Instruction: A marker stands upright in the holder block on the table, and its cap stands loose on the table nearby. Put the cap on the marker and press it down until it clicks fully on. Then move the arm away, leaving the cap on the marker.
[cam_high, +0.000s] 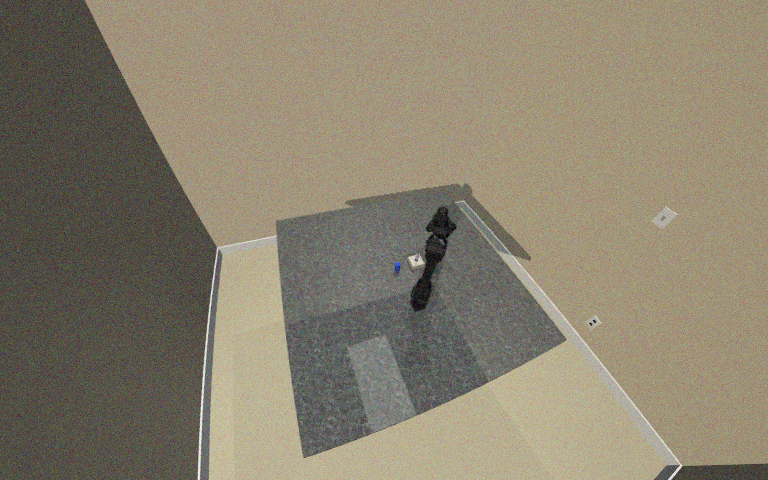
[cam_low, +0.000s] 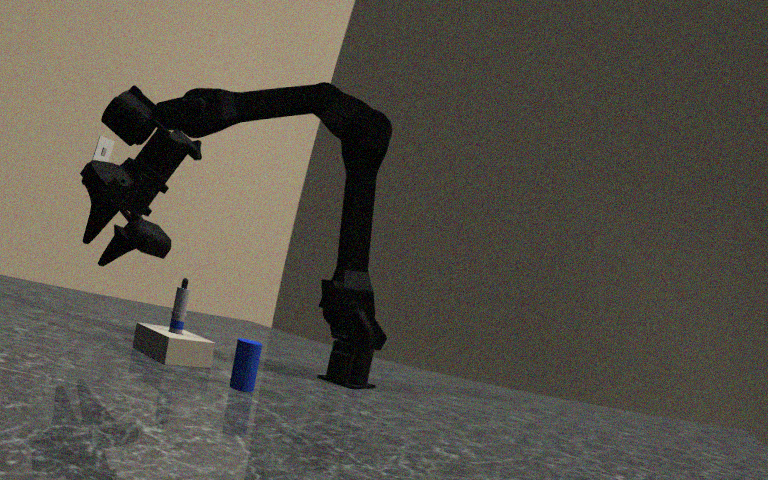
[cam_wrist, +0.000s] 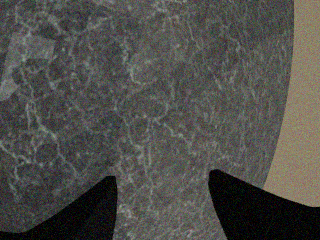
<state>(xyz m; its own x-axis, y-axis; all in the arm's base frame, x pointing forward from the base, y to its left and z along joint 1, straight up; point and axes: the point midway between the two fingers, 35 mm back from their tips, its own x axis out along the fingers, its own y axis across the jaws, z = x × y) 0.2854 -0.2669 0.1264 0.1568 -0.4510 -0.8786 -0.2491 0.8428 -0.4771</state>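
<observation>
My gripper tip is now 30 cm to the right of the blue cap, 7 cm above it and 5 cm past it. The rest, counted from my gripper tip: pale holder block: 18 cm to the left, 8 cm below, 4 cm behind.
</observation>
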